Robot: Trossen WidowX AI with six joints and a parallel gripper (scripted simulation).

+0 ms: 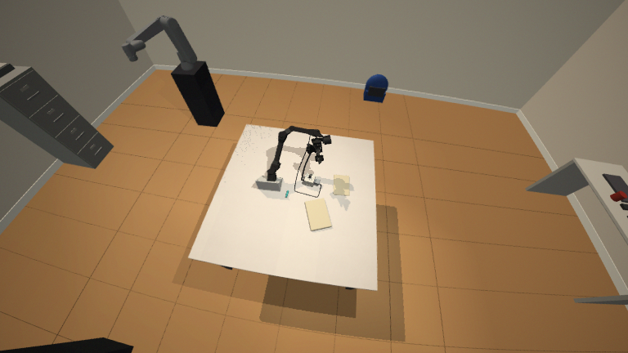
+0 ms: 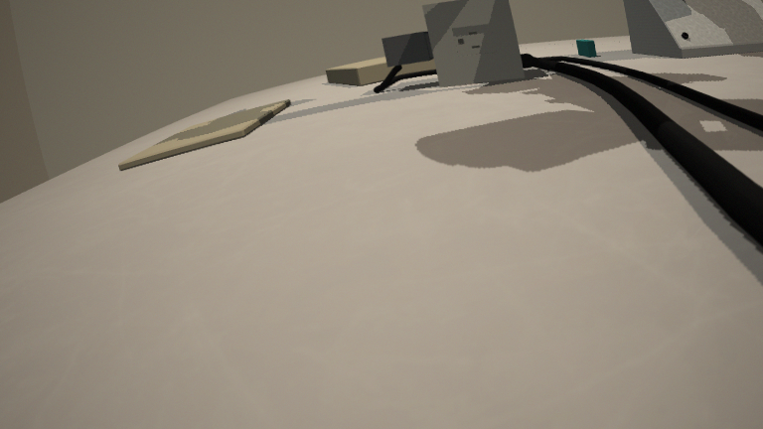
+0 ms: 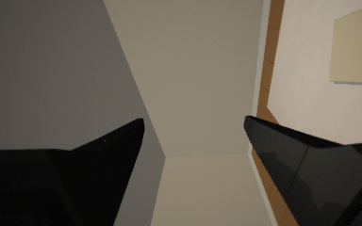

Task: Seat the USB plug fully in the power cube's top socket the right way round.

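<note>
The black USB plug is 6 cm behind my gripper tip, 2 cm to the left of it and 28 cm below it. From my gripper tip the other things lie so: small teal block (22 cm behind, 11 cm to the right, 36 cm below).
</note>
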